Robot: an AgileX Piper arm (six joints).
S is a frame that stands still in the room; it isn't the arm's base.
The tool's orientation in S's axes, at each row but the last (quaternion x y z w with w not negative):
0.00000 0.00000 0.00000 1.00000
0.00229 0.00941 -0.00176 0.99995
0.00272 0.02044 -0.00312 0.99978
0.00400 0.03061 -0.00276 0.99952
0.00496 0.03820 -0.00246 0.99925
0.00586 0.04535 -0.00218 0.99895
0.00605 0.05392 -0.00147 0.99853
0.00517 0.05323 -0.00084 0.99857
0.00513 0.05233 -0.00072 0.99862
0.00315 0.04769 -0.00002 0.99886
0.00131 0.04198 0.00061 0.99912
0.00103 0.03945 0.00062 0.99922
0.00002 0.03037 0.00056 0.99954
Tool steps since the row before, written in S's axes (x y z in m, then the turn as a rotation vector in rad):
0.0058 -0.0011 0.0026 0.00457 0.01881 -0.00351
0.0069 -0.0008 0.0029 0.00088 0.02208 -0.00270
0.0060 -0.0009 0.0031 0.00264 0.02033 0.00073
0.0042 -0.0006 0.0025 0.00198 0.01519 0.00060
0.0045 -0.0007 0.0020 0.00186 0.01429 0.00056
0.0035 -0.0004 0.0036 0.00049 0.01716 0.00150
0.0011 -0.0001 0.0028 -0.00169 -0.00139 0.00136
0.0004 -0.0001 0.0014 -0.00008 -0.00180 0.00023
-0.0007 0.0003 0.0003 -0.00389 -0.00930 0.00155
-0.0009 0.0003 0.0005 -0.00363 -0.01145 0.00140
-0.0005 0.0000 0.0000 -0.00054 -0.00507 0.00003
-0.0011 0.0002 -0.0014 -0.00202 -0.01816 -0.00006
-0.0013 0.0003 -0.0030 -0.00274 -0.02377 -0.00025
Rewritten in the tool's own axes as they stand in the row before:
0.0058 -0.0011 0.0026 0.00457 0.01881 -0.00351
0.0068 -0.0008 0.0030 0.00085 0.02207 -0.00278
0.0059 -0.0008 0.0033 0.00248 0.02035 0.00072
0.0040 -0.0006 0.0028 0.00186 0.01521 0.00060
0.0043 -0.0007 0.0023 0.00175 0.01430 0.00056
0.0032 -0.0003 0.0039 0.00029 0.01718 0.00133
0.0008 -0.0001 0.0029 -0.00182 -0.00138 0.00119
0.0002 -0.0001 0.0014 -0.00010 -0.00180 0.00024
-0.0007 0.0003 0.0002 -0.00402 -0.00929 0.00123
-0.0009 0.0003 0.0004 -0.00375 -0.01144 0.00112
-0.0005 0.0000 0.0000 -0.00055 -0.00507 0.00000
-0.0010 0.0002 -0.0015 -0.00203 -0.01816 -0.00018
-0.0011 0.0003 -0.0031 -0.00275 -0.02377 -0.00042

